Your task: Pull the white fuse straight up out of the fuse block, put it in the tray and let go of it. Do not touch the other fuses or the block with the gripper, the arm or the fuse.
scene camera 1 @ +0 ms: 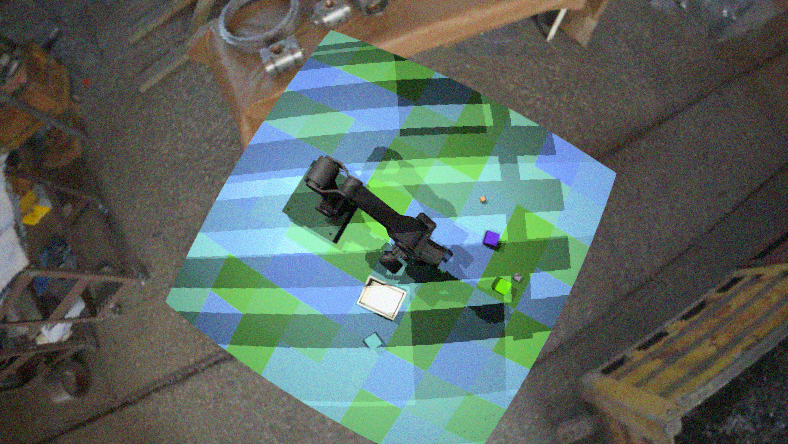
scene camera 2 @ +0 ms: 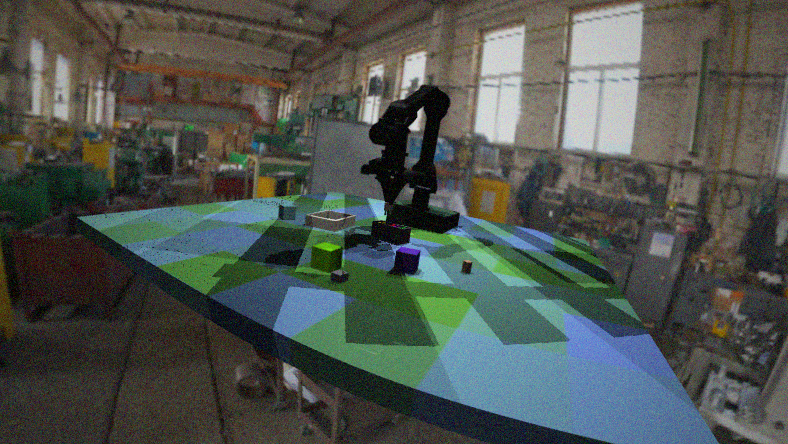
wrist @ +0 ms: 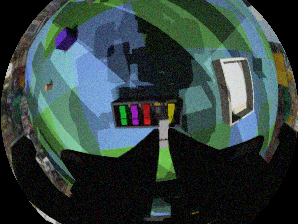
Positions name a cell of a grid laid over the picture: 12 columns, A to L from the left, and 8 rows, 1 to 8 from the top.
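My gripper (scene camera 2: F4), (scene camera 1: G5) and (wrist: G5), holds a white fuse. A green cube (scene camera 2: E5) is visible, as is a tray (scene camera 1: F6), (scene camera 2: F4) and (wrist: J3).
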